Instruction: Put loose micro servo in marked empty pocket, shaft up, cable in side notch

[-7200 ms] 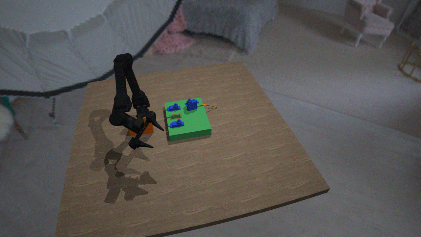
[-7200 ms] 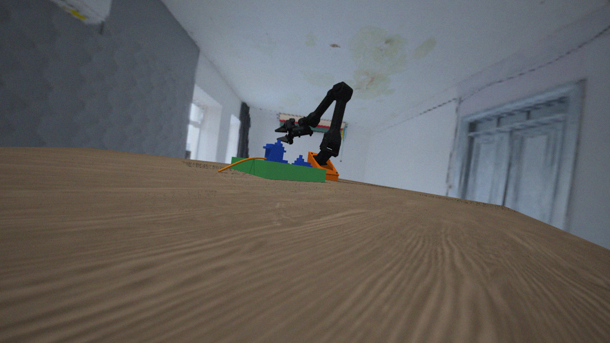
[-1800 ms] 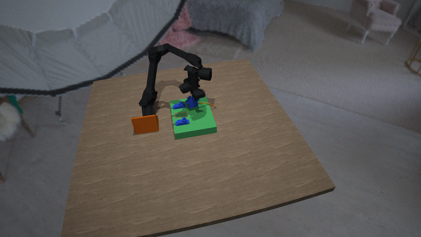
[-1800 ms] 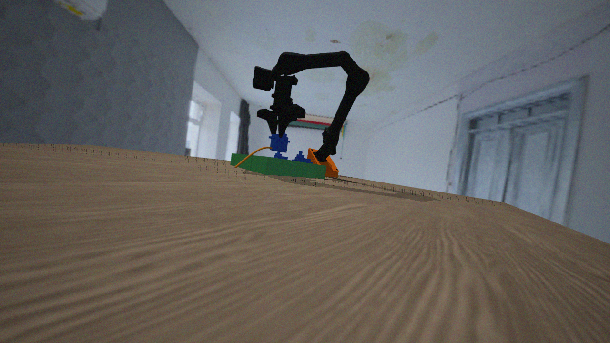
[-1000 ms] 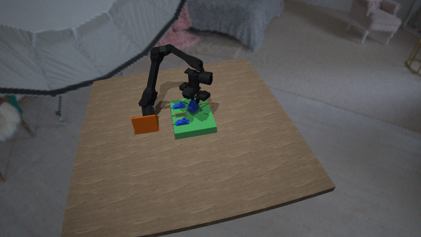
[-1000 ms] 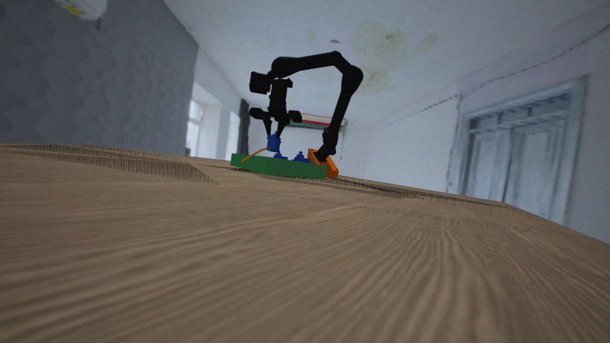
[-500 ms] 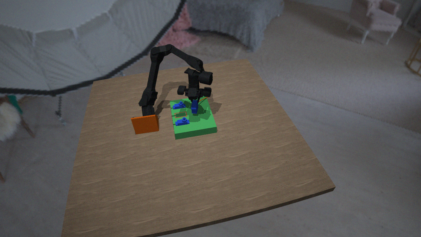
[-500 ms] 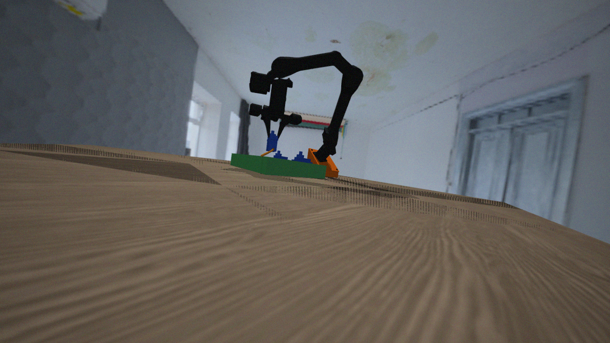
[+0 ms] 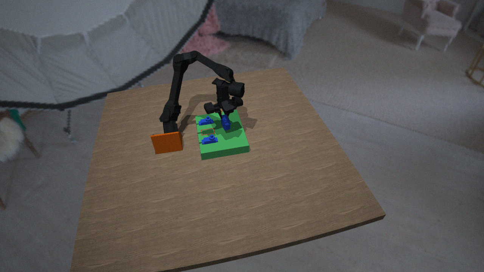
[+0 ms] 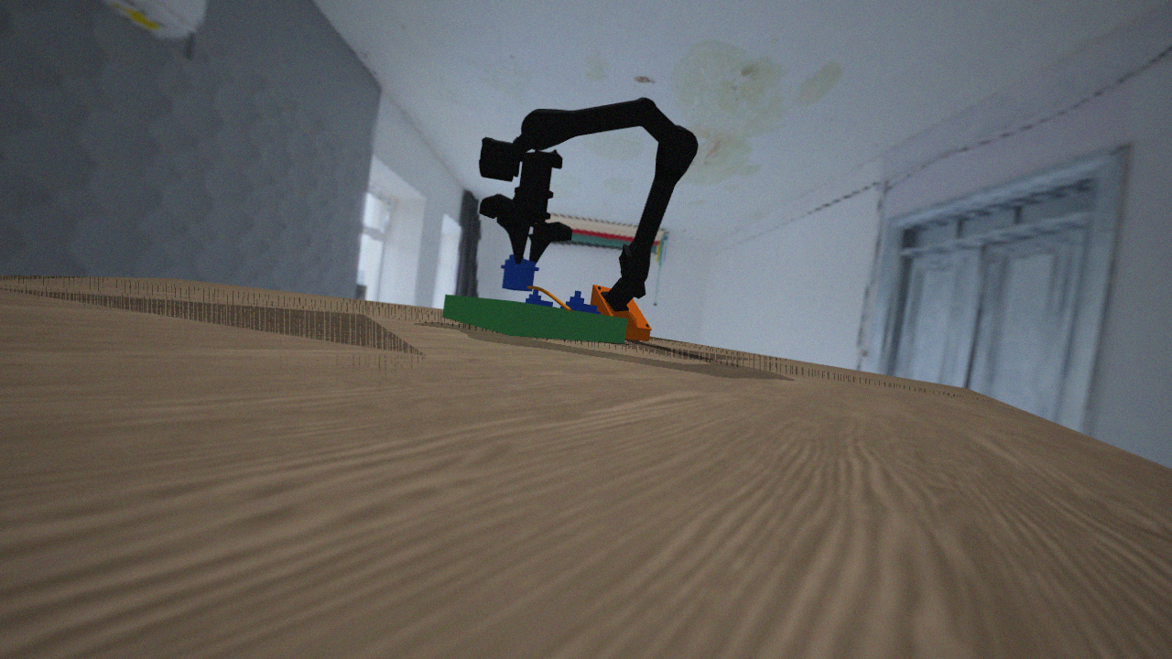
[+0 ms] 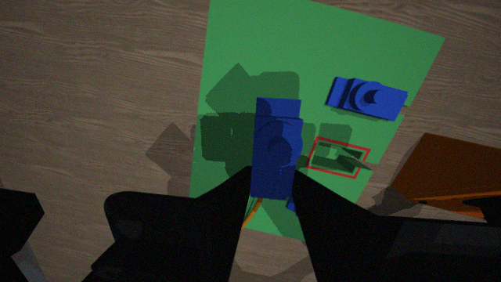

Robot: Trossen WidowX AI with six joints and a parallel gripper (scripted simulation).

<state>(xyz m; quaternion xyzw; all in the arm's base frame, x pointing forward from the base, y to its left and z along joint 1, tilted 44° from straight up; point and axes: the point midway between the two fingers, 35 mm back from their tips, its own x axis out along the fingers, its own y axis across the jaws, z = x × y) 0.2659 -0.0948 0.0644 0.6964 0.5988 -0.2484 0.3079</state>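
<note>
The green deck lies 1 cm ahead of my gripper tip and 10 cm below it.
</note>
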